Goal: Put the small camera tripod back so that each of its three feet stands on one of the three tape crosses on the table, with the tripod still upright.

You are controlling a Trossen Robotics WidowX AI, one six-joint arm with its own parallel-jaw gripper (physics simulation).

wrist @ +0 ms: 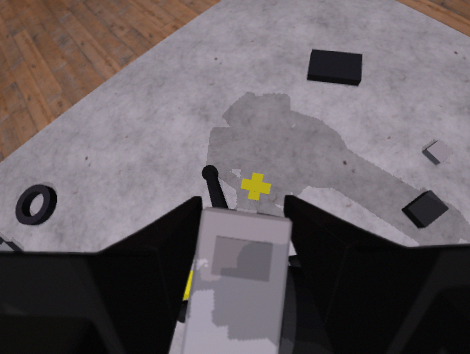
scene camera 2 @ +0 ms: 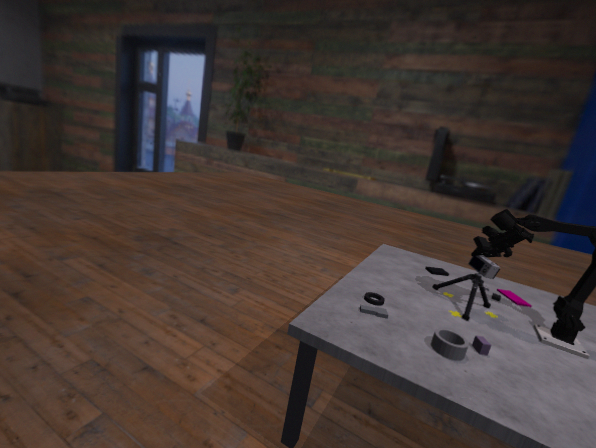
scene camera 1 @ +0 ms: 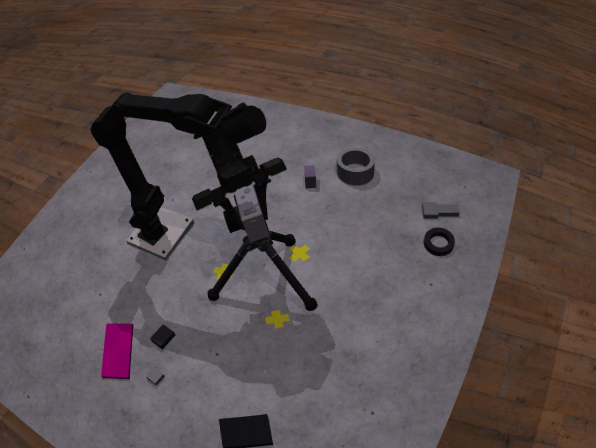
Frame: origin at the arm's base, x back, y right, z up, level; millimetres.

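Seen in the pictures: gripper, fingertip midpoint: (wrist: 243,203) (scene camera 2: 475,256) (scene camera 1: 255,224); arm's base at its link origin: (scene camera 2: 562,337) (scene camera 1: 152,232).
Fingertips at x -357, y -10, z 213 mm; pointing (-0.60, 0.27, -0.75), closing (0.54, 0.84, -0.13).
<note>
Pixels of each thing's top centre, then the offset from my fingertips to it.
- grey ring-shaped cup at its top centre: (scene camera 1: 355,159) (scene camera 2: 451,337) dx +29, dy -449, dz -178 mm
- purple block at its top centre: (scene camera 1: 309,171) (scene camera 2: 483,340) dx +113, dy -355, dz -186 mm
- grey flat piece at its top centre: (scene camera 1: 441,208) (scene camera 2: 374,309) dx -237, dy -435, dz -211 mm
- black ring at its top centre: (scene camera 1: 439,239) (wrist: 32,203) (scene camera 2: 374,297) dx -275, dy -334, dz -211 mm
- magenta slab at its top centre: (scene camera 1: 116,349) (scene camera 2: 513,296) dx +196, dy +333, dz -218 mm
- black block at its top centre: (wrist: 428,208) (scene camera 1: 161,335) dx +126, dy +233, dz -211 mm
- small grey block at its top centre: (scene camera 1: 154,375) (wrist: 440,150) dx +74, dy +327, dz -214 mm
- black box at its top centre: (scene camera 1: 245,430) (wrist: 335,63) (scene camera 2: 437,270) dx -168, dy +320, dz -211 mm
The black tripod (scene camera 1: 290,275) (scene camera 2: 471,299) (wrist: 216,194) with its grey camera (scene camera 1: 255,225) (scene camera 2: 484,267) (wrist: 245,300) is roughly upright but leans. My gripper (scene camera 1: 246,201) (wrist: 243,203) is shut on the grey camera from above. Three yellow tape crosses lie under and around the tripod: a right one (scene camera 1: 300,253) (scene camera 2: 454,313), a left one (scene camera 1: 220,271) (scene camera 2: 491,315) and a front one (scene camera 1: 277,319) (scene camera 2: 448,294) (wrist: 255,186). The three feet appear beside the crosses, off them. Whether every foot touches the table is unclear. The wrist view hides most of the legs.
A grey ring-shaped cup (scene camera 1: 355,175) and purple block (scene camera 1: 310,176) stand behind. A grey flat piece (scene camera 1: 440,210) and black ring (scene camera 1: 439,230) lie right. A magenta slab (scene camera 1: 117,351), black block (scene camera 1: 163,336), small grey block (scene camera 1: 155,376) and black box (scene camera 1: 245,431) lie in front.
</note>
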